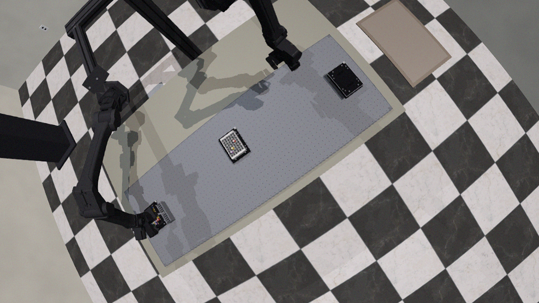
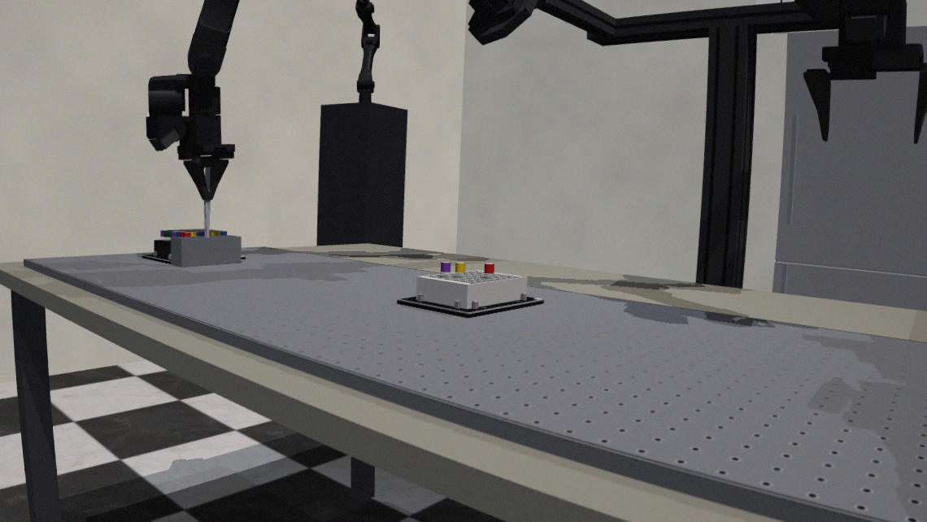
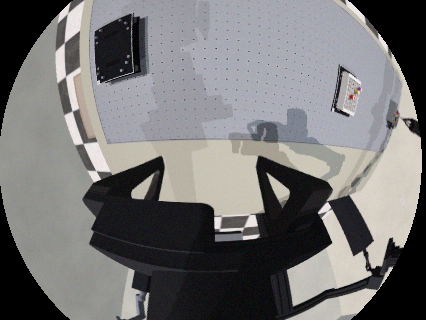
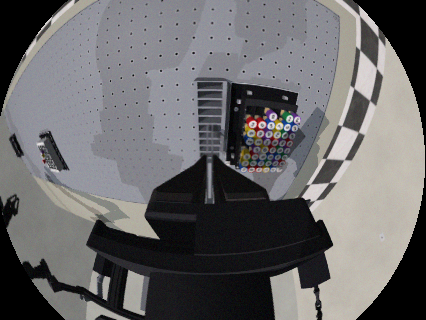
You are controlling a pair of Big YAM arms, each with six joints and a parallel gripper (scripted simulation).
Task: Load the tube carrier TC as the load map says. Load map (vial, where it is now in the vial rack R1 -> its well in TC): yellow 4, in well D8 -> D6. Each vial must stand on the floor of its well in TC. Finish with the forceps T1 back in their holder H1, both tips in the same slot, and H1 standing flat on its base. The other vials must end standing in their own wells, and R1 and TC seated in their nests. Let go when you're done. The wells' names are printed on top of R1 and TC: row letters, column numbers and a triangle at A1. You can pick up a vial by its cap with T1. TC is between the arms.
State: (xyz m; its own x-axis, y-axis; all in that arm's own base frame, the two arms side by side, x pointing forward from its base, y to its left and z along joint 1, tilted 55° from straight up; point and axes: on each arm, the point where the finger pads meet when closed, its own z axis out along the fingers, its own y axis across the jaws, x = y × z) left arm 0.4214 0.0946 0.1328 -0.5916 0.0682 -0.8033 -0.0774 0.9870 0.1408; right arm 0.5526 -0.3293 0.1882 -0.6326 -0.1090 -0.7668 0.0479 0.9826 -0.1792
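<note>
Now: the grey holder H1 11 cm below my right hand. Also, from my right hand: white tube carrier TC 57 cm to the left, 10 cm below, 1 cm ahead.
</note>
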